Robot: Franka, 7 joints.
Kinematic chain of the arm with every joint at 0, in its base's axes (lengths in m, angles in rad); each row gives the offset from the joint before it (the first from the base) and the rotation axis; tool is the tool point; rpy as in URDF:
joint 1: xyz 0 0 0.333 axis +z
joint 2: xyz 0 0 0 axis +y
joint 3: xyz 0 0 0.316 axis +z
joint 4: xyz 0.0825 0 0 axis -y
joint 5: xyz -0.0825 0 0.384 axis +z
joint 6: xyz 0 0 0 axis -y
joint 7: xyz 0.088 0 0 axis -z
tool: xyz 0 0 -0.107 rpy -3.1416 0 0
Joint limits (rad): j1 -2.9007..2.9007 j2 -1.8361..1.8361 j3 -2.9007..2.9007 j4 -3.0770..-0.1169 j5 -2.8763..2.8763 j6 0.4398..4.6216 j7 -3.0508..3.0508
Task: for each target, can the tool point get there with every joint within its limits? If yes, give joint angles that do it. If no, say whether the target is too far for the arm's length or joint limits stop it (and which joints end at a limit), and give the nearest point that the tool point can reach.
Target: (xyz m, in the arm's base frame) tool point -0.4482 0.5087 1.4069
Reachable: no: too far | nearest point -0.3028 0.3436 1.0584 | short by 0.412 m
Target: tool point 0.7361 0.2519 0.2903
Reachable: yes | joints 0.3196 0.8333 0.0599 -1.2575 -1.2626 2.2605 -0.8474
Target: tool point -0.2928 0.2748 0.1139
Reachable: yes | joints -1.9614 -0.7449 -2.1693 -2.6026 -0.0537 2.7476 -0.3477
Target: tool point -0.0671 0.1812 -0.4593
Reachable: no: joint limits stop it (at a limit: joint 2) | nearest point -0.0723 0.1951 -0.3554 | short by 0.105 m
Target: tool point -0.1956 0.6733 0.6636
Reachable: yes | joints 2.2293 1.1365 -1.9685 -0.8352 -0.5864 3.9057 -2.2497
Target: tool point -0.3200 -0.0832 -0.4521
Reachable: no: joint limits stop it (at a limit: joint 2) | nearest point -0.3132 -0.0814 -0.3592 | short by 0.093 m
